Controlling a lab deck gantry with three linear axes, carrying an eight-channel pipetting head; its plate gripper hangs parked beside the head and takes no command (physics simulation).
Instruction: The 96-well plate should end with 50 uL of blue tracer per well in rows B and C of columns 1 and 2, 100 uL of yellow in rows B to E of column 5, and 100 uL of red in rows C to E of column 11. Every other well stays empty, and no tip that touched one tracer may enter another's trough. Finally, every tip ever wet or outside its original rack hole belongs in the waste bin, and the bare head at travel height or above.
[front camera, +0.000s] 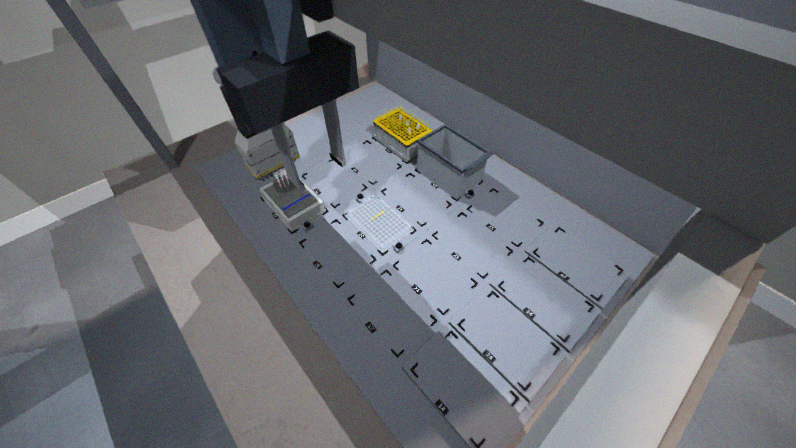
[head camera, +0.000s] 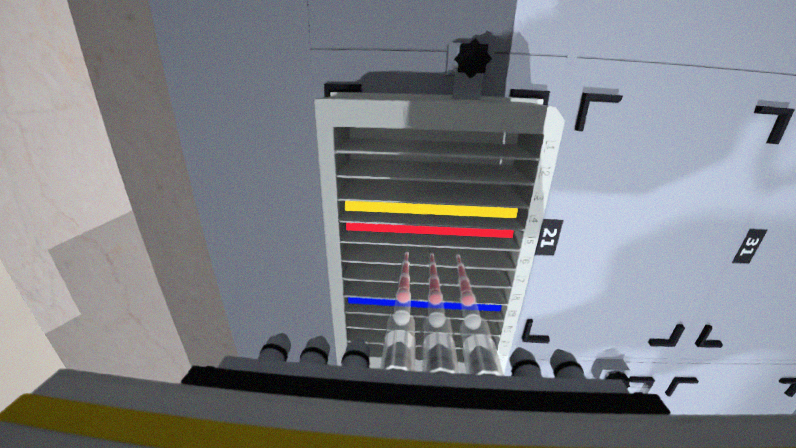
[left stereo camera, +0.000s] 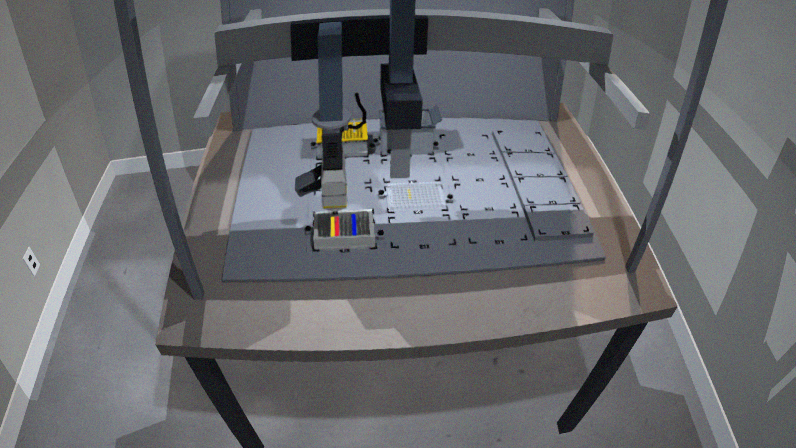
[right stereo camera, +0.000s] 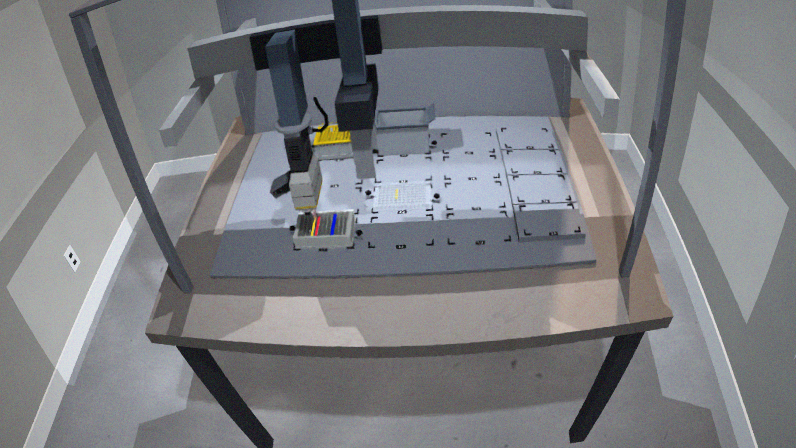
Labels:
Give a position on a yellow strip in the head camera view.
349, 205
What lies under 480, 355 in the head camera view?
A clear tip.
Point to a red strip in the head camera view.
At 349, 226

